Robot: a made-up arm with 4 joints. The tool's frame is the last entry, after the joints.
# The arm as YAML. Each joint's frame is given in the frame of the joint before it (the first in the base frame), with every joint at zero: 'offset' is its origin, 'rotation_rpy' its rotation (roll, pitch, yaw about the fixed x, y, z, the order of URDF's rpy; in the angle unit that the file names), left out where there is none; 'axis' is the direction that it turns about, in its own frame. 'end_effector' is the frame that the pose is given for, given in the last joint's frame.
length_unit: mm
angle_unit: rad
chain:
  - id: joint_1
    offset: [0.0, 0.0, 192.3]
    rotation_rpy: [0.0, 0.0, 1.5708]
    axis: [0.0, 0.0, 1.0]
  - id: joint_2
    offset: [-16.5, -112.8, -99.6]
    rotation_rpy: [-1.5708, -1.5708, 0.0]
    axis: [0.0, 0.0, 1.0]
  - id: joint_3
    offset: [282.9, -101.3, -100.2]
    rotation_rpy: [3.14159, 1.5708, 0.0]
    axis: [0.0, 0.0, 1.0]
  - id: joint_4
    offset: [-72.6, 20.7, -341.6]
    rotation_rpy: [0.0, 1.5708, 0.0]
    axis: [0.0, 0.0, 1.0]
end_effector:
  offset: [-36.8, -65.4, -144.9]
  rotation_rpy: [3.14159, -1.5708, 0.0]
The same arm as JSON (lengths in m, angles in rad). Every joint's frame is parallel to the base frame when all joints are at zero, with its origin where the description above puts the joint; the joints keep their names.
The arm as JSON. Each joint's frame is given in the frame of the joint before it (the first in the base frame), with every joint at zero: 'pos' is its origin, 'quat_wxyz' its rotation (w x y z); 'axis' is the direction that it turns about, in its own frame. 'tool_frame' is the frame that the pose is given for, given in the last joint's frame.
{"length_unit": "m", "angle_unit": "rad", "joints": [
  {"joint": "joint_1", "pos": [0.0, 0.0, 0.1923], "quat_wxyz": [1.0, 0.0, 0.0, 0.0], "axis": "+z"},
  {"joint": "joint_2", "pos": [0.1128, -0.0165, -0.0996], "quat_wxyz": [1.0, 0.0, 0.0, 0.0], "axis": "-x"},
  {"joint": "joint_3", "pos": [0.1002, -0.1013, 0.2829], "quat_wxyz": [1.0, 0.0, 0.0, 0.0], "axis": "-z"},
  {"joint": "joint_4", "pos": [-0.0726, -0.0207, 0.3416], "quat_wxyz": [1.0, 0.0, 0.0, 0.0], "axis": "+x"}
], "tool_frame": {"pos": [-0.1449, 0.0654, -0.0368], "quat_wxyz": [1.0, -0.000001, 0.000002, 0.0]}}

